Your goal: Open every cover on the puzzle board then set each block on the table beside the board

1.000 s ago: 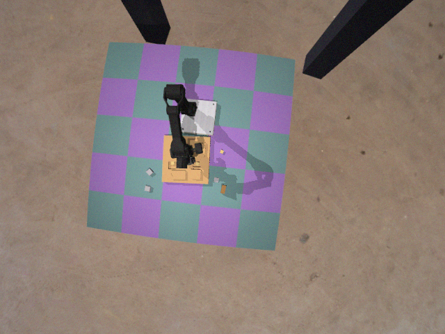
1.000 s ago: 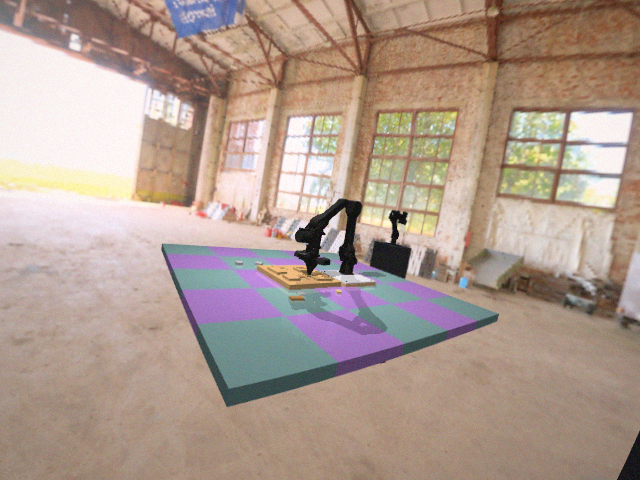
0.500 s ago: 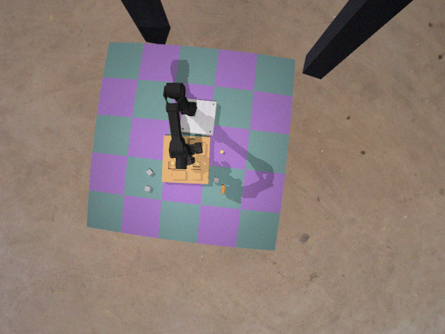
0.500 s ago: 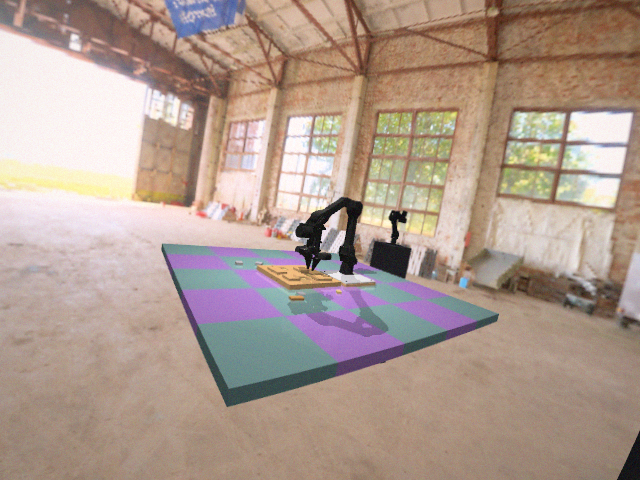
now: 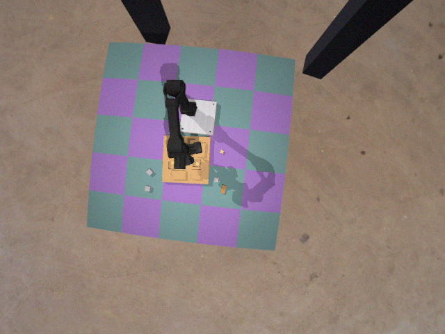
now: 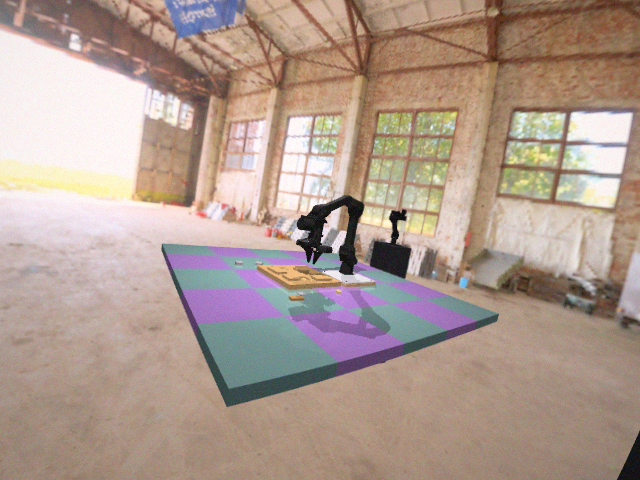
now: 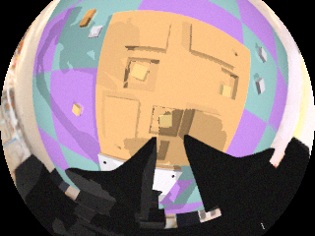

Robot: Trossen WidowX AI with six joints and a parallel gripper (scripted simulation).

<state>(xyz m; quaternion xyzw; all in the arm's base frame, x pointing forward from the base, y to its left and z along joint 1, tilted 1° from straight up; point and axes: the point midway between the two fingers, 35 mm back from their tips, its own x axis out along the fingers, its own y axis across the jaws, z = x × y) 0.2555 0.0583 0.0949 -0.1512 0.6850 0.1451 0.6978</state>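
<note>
My gripper tip is now 60 mm above the orange puzzle board, 50 mm short of it and 10 mm to the right of it. Round my gripper tip: orange block: 270 mm to the left, 170 mm ahead, 70 mm below.
</note>
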